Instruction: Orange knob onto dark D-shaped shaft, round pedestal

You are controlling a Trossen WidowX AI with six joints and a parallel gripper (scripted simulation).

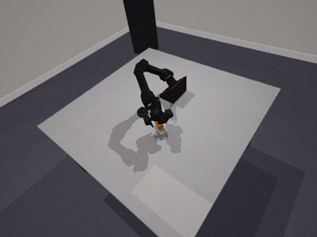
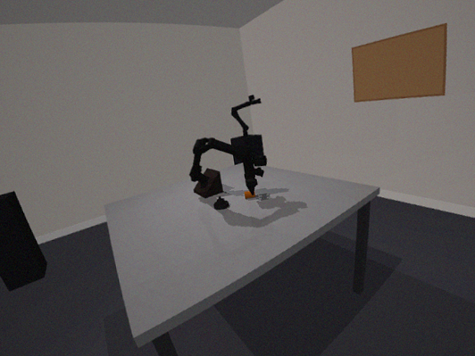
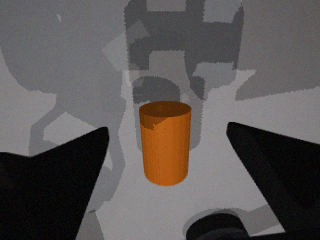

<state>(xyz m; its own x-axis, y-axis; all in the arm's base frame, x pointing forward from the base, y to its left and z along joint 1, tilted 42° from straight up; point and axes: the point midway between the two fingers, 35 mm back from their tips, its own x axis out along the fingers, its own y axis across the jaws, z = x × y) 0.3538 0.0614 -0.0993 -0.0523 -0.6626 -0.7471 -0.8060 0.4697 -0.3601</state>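
Now: gripper tip 1 cm to the left of the orange knob, 1 cm past it and 1 cm above it. From my gripper tip the other things lie so: dark round pedestal 19 cm to the right, 5 cm behind.
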